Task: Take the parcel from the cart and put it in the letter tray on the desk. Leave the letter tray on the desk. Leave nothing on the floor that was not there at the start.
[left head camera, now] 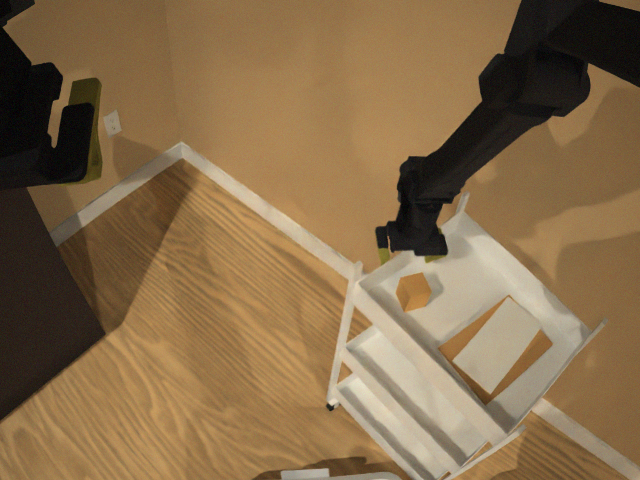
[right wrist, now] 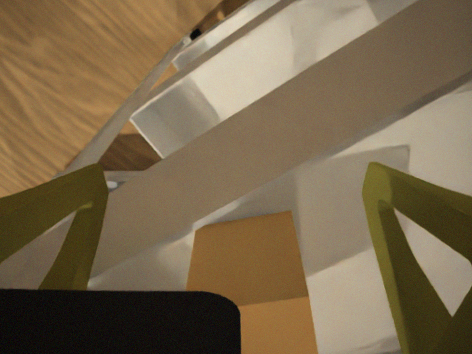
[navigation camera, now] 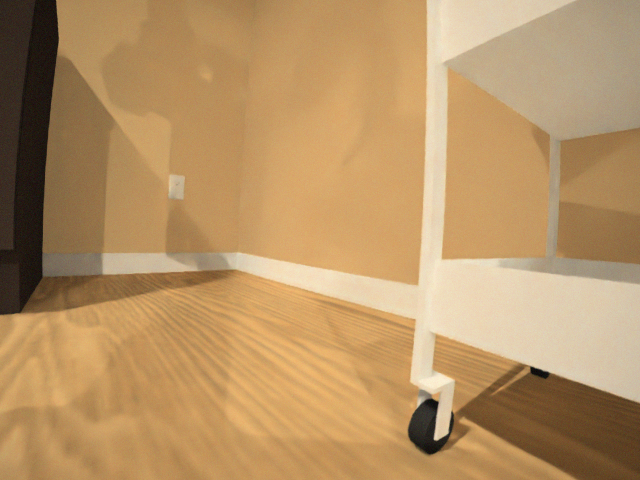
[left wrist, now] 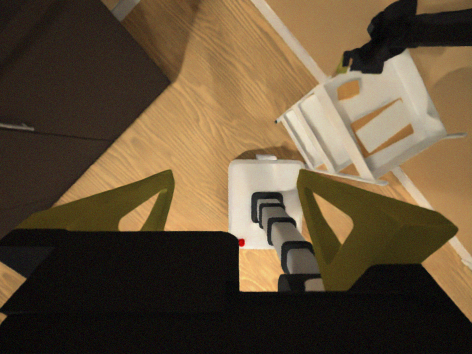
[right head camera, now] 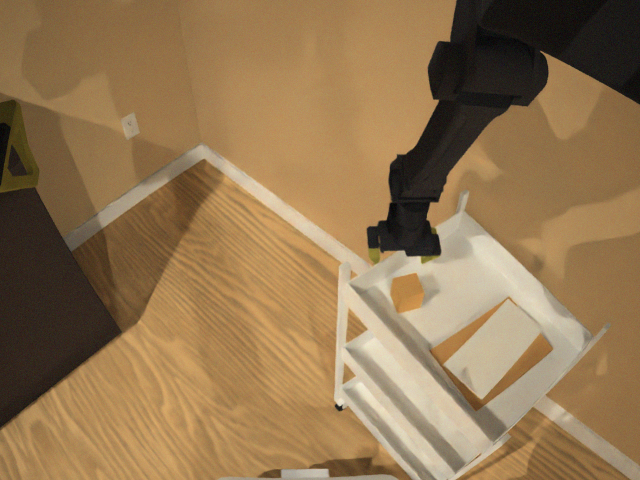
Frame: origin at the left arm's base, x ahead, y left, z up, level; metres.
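Seen in the pictures: left gripper, fingertip midpoint: (left head camera: 46, 176) (left wrist: 235, 176); right gripper, fingertip midpoint: (left head camera: 404, 261) (right wrist: 235, 177) (left wrist: 348, 70) (right head camera: 399, 262).
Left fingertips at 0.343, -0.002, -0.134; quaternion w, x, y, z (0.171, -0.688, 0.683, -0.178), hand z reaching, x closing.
Observation:
Pixels of each thing's middle, then the offset from my left fingertips to it, as dx, dy, dz. "spot": a spot on its surface instead.
- small orange-brown box at the middle of its body: (right wrist: 253, 293) (right head camera: 406, 293) (left head camera: 413, 292) (left wrist: 347, 91) +0.268, -0.451, -0.585
- larger flat brown box at a spot on its surface: (right head camera: 460, 341) (left head camera: 466, 338) spot: +0.156, -0.551, -0.603
- wall outlet at the middle of its body: (left head camera: 112, 123) (right head camera: 130, 126) (navigation camera: 176, 187) +1.318, +0.498, -0.876
A small orange-brown box (left head camera: 413, 291) (right head camera: 407, 292) (left wrist: 348, 90) (right wrist: 247, 255), seemingly the parcel, stands in the top tray of the white cart (left head camera: 423, 359) (right head camera: 408, 359) (left wrist: 345, 132) (right wrist: 280, 130) (navigation camera: 434, 206). My right gripper (left head camera: 409, 260) (right head camera: 400, 261) (right wrist: 235, 177) is open above the cart's rim, beyond the box in the head views; the box is not between its fingertips. A larger flat brown box (left head camera: 465, 338) (right head camera: 460, 341) with a white top face lies in the same tray. My left gripper (left wrist: 235, 176) is open and empty, away from the cart. The letter tray does not show.
Dark brown furniture (left head camera: 41, 310) (right head camera: 46, 310) (left wrist: 60, 100) (navigation camera: 25, 155), perhaps the desk, stands at the left. The cart has two lower shelves and stands close to the wall. My white base (left wrist: 240, 200) is near the cart's corner. A wall outlet (left head camera: 112, 123) (right head camera: 130, 126) (navigation camera: 176, 186) shows.

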